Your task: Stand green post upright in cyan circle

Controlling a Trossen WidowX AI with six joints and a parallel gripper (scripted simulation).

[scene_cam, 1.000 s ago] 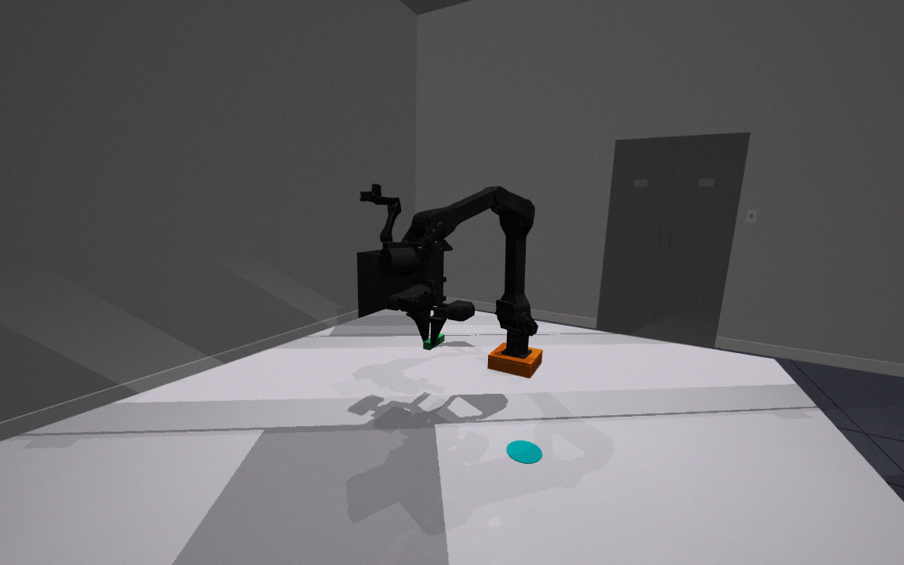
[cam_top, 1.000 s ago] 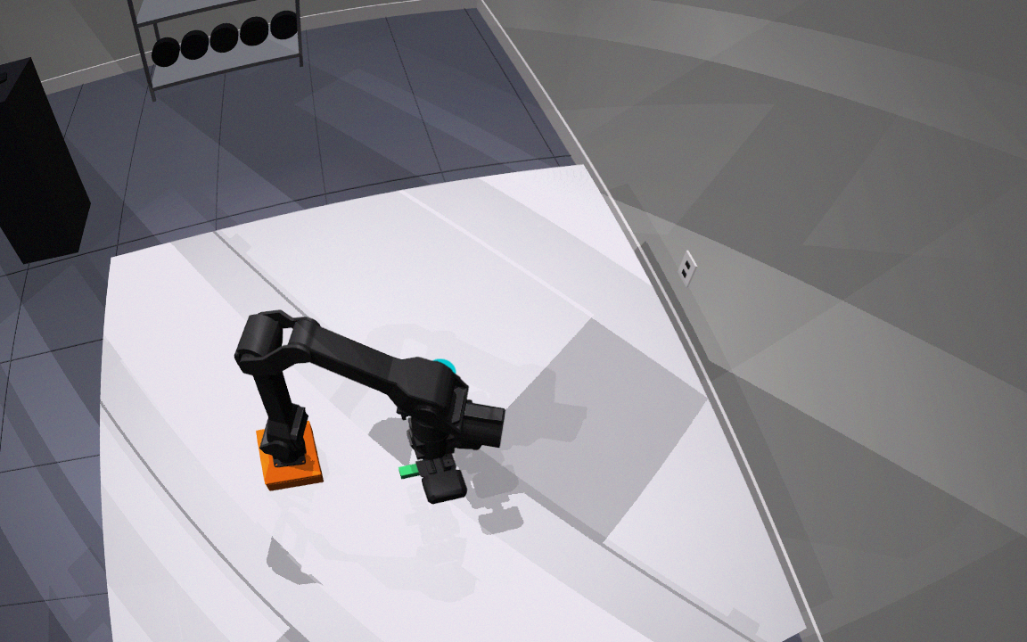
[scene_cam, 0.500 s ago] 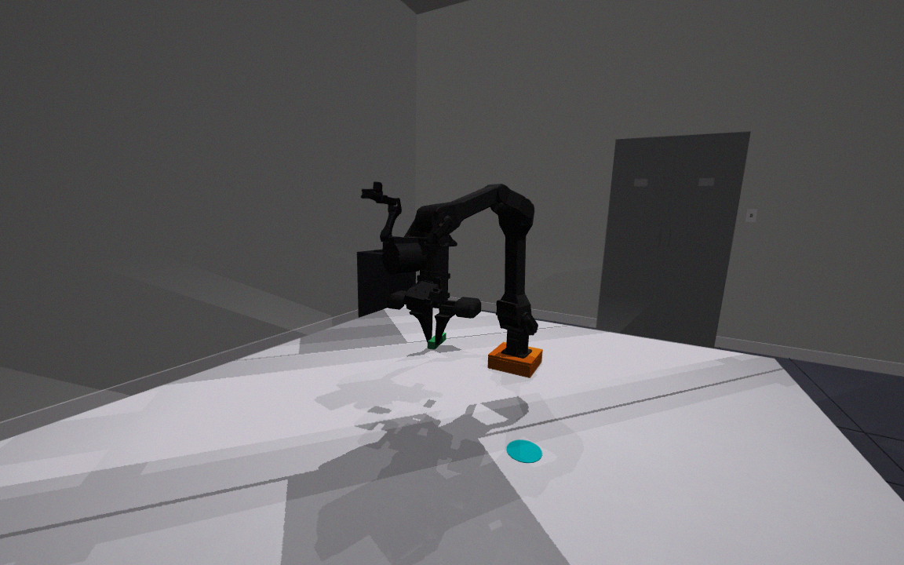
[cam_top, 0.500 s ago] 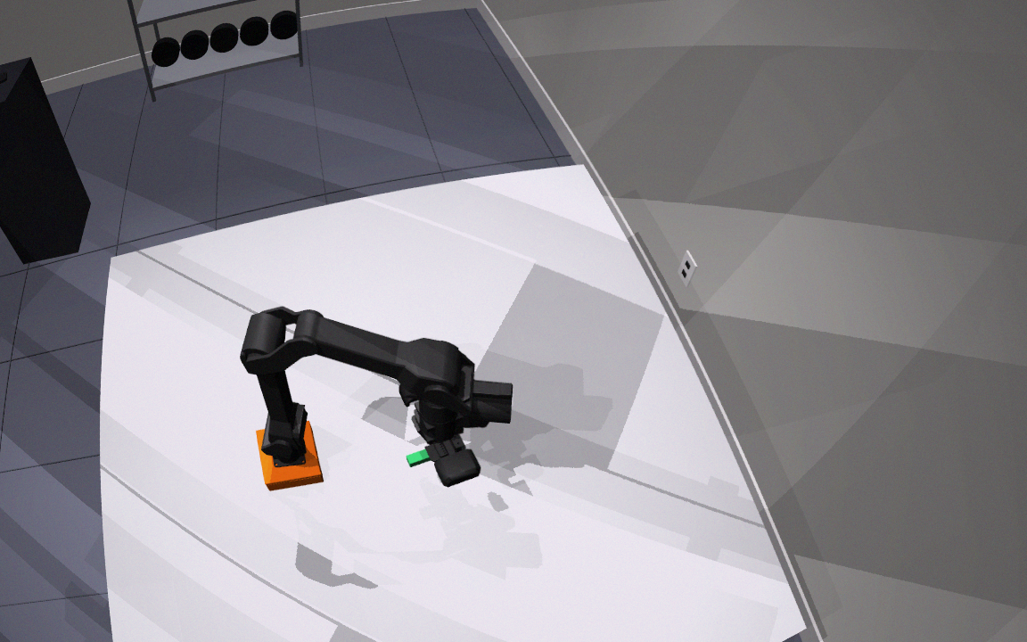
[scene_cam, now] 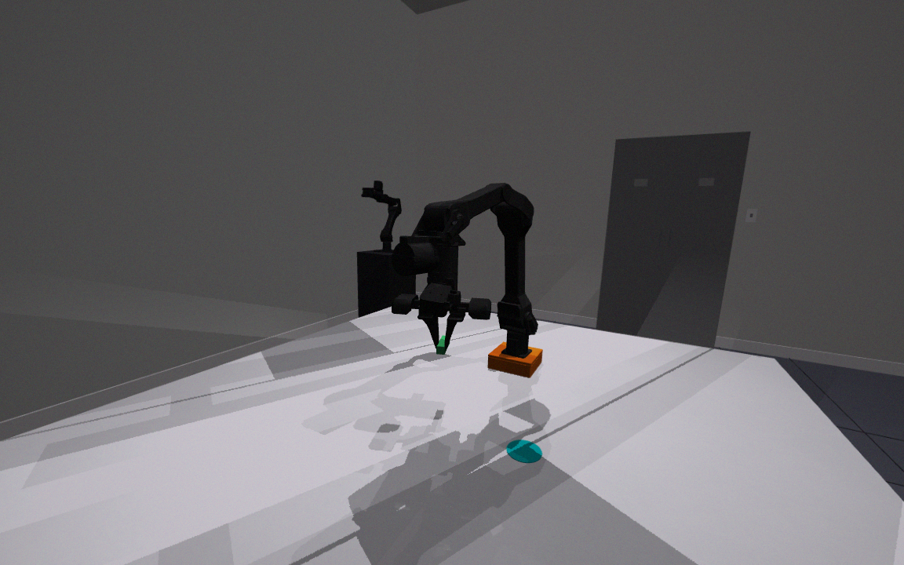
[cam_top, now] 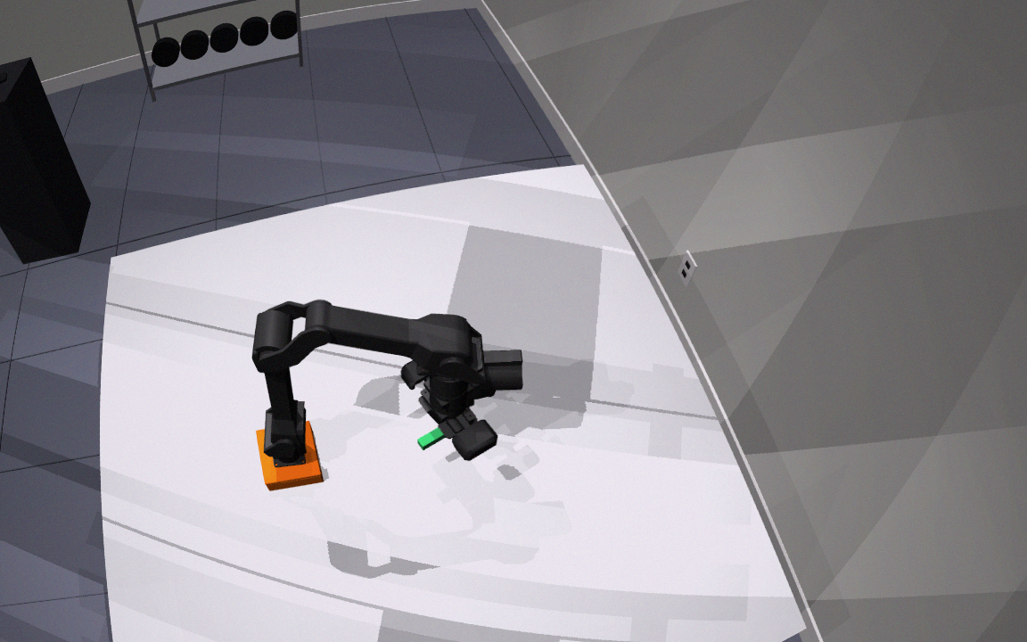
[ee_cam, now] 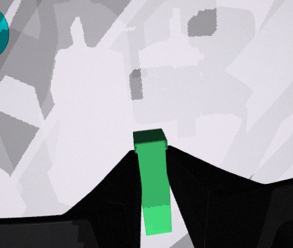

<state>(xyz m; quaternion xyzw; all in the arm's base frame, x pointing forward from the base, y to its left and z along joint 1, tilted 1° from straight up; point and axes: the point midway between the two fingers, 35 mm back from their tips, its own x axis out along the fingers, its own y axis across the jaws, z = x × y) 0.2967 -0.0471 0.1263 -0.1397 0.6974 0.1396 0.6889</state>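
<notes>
The cyan circle lies 3 cm ahead of my gripper tip, 19 cm to the left of it and 13 cm below it. Also, from my gripper tip: green post: 2 cm behind, 1 cm to the right.
</notes>
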